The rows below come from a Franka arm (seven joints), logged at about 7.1 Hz.
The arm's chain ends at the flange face. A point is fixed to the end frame.
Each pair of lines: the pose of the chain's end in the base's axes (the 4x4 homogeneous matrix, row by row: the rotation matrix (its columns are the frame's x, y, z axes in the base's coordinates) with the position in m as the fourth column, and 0 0 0 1 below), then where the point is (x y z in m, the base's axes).
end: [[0.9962 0.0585 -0.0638 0.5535], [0.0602 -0.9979 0.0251 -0.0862], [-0.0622 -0.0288 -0.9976 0.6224], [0 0 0 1]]
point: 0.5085 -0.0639 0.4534
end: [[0.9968 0.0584 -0.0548 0.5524], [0.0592 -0.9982 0.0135 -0.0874], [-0.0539 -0.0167 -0.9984 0.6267], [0 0 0 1]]
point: 0.5089 -0.0671 0.4571
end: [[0.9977 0.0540 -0.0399 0.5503], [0.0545 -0.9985 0.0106 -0.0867], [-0.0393 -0.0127 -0.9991 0.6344], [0 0 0 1]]
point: 0.5094 -0.0667 0.4641
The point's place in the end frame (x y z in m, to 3 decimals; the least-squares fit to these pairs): -0.033 -0.020 0.172
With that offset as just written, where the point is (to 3 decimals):
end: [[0.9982 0.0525 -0.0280 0.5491], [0.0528 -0.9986 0.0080 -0.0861], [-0.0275 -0.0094 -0.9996 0.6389], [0 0 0 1]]
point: 0.510 -0.066 0.468
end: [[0.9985 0.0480 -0.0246 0.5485], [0.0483 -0.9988 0.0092 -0.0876], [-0.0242 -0.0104 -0.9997 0.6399], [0 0 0 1]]
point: 0.510 -0.068 0.469
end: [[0.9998 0.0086 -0.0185 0.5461], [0.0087 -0.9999 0.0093 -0.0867], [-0.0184 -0.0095 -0.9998 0.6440], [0 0 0 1]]
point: 0.510 -0.065 0.473
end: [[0.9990 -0.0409 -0.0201 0.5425], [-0.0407 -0.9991 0.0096 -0.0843], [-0.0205 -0.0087 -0.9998 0.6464], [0 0 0 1]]
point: 0.507 -0.061 0.475
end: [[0.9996 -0.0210 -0.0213 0.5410], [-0.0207 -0.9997 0.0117 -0.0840], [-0.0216 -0.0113 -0.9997 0.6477], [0 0 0 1]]
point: 0.505 -0.061 0.477
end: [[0.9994 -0.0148 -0.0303 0.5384], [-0.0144 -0.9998 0.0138 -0.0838], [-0.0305 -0.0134 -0.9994 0.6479], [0 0 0 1]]
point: 0.501 -0.061 0.477
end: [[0.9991 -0.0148 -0.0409 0.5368], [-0.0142 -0.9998 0.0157 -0.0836], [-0.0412 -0.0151 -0.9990 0.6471], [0 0 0 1]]
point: 0.497 -0.060 0.477
